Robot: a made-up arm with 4 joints. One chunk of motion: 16 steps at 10 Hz.
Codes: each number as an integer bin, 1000 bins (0 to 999) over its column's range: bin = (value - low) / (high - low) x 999, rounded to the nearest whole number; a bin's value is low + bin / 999 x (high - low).
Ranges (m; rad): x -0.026..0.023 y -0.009..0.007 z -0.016..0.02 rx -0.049..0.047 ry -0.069..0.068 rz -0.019..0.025
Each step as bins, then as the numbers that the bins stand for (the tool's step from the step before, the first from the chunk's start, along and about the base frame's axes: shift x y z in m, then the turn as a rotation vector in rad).
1 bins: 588 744 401 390 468 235
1 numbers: 0.00284 0.00292 -0.00155 -0.01152 -0.00482 -0.00865
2 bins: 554 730 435 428 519 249
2 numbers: 0.00117 0.00269 -0.00032 -0.00787 0.00217 -0.00803
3 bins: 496 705 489 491 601 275
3 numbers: -0.00167 0.00229 0.00162 -0.00182 0.01342 -0.00689
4 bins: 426 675 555 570 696 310
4 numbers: -0.00511 0.00181 0.00400 0.00577 0.02645 -0.00535
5 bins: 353 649 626 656 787 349
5 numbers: -0.00869 0.00139 0.00656 0.01404 0.03893 -0.00363
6 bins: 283 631 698 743 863 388
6 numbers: -0.01212 0.00111 0.00915 0.02240 0.04935 -0.00191
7 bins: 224 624 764 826 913 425
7 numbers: -0.01501 0.00099 0.01153 0.03038 0.05621 -0.00028
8 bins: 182 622 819 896 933 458
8 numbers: -0.01707 0.00096 0.01351 0.03710 0.05895 0.00117
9 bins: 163 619 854 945 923 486
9 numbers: -0.01801 0.00091 0.01477 0.04181 0.05758 0.00241
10 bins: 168 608 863 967 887 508
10 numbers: -0.01776 0.00074 0.01510 0.04392 0.05264 0.00337
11 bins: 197 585 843 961 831 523
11 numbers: -0.01634 0.00037 0.01438 0.04335 0.04496 0.00404
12 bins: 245 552 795 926 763 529
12 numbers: -0.01398 -0.00016 0.01265 0.03998 0.03564 0.00430
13 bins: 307 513 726 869 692 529
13 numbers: -0.01094 -0.00078 0.01016 0.03451 0.02590 0.00430
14 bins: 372 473 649 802 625 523
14 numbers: -0.00775 -0.00142 0.00739 0.02807 0.01671 0.00404
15 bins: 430 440 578 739 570 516
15 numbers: -0.00491 -0.00195 0.00483 0.02202 0.00917 0.00373
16 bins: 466 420 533 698 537 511
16 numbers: -0.00314 -0.00227 0.00321 0.01808 0.00464 0.00351
